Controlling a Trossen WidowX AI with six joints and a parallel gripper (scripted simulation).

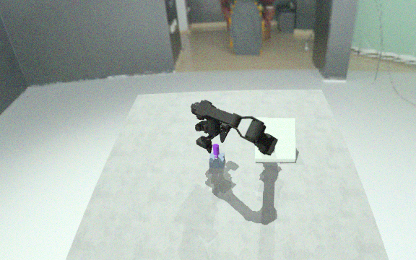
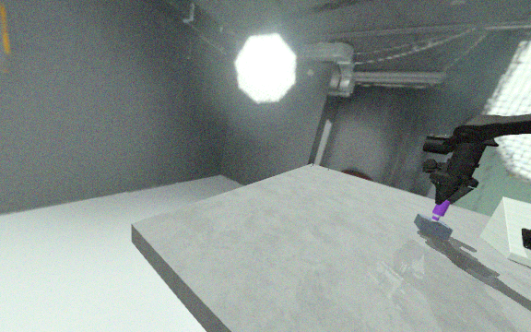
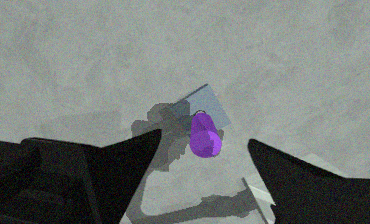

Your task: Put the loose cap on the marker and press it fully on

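Right now my gripper tip is 10 mm above the marker cap. Also, from my gripper tip: holder block (80 mm below).
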